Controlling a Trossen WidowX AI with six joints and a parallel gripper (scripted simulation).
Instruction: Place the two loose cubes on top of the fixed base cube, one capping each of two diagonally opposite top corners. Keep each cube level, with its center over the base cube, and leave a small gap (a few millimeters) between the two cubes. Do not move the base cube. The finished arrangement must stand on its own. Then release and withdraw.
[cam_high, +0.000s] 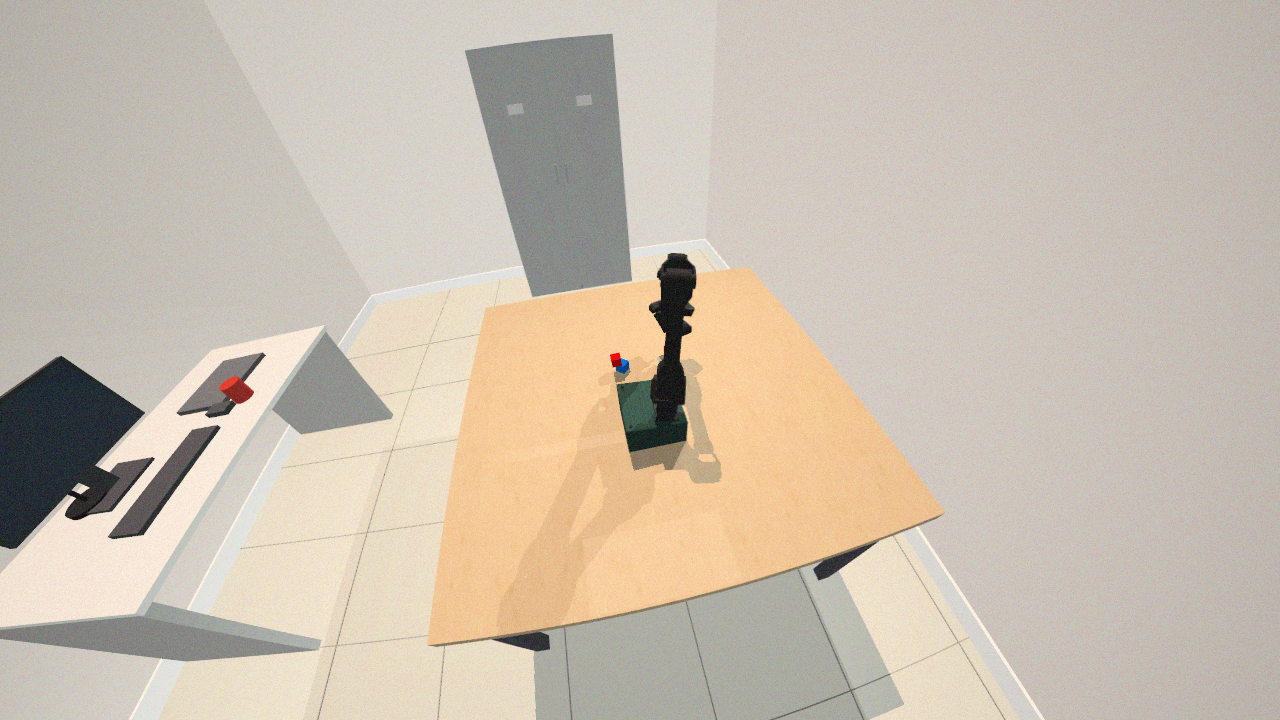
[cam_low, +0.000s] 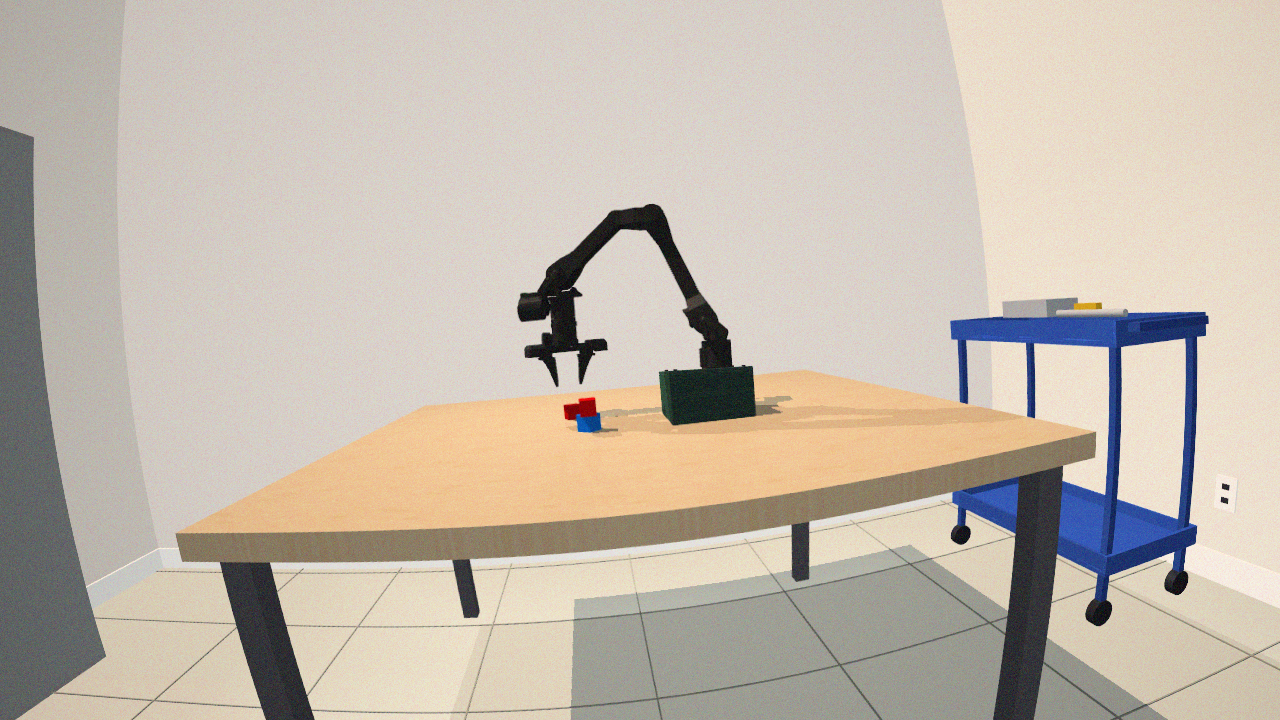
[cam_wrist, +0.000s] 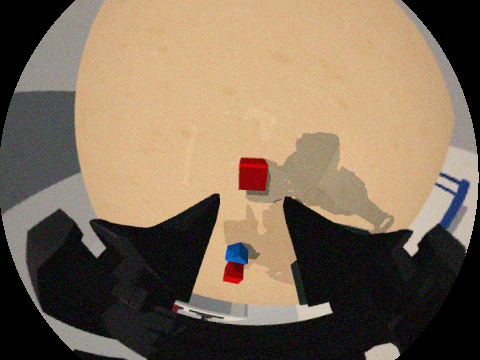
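Now: the blue cube 180 mm to the left of my gripper tip, 60 mm below it and 60 mm behind it.
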